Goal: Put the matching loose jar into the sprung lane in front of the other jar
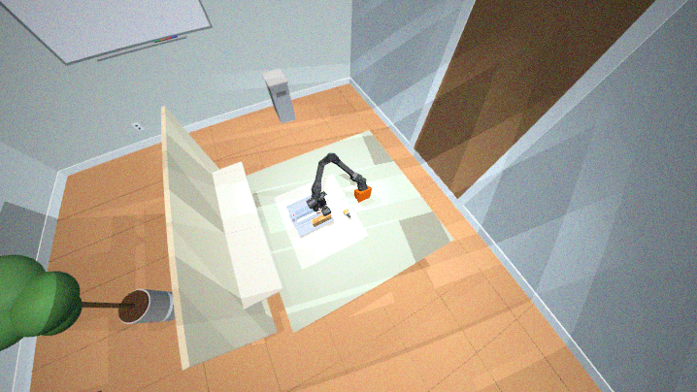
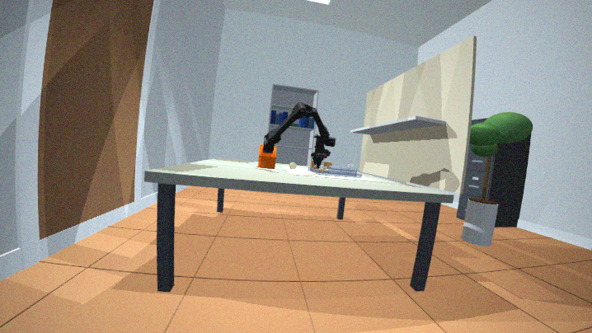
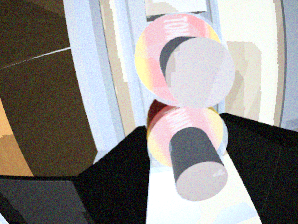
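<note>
My gripper tip is 14 cm short of the lane unit, 3 cm to the left of it and 1 cm above it. The rest, counted from my gripper tip: shelf wall: 61 cm ahead, 37 cm above.
</note>
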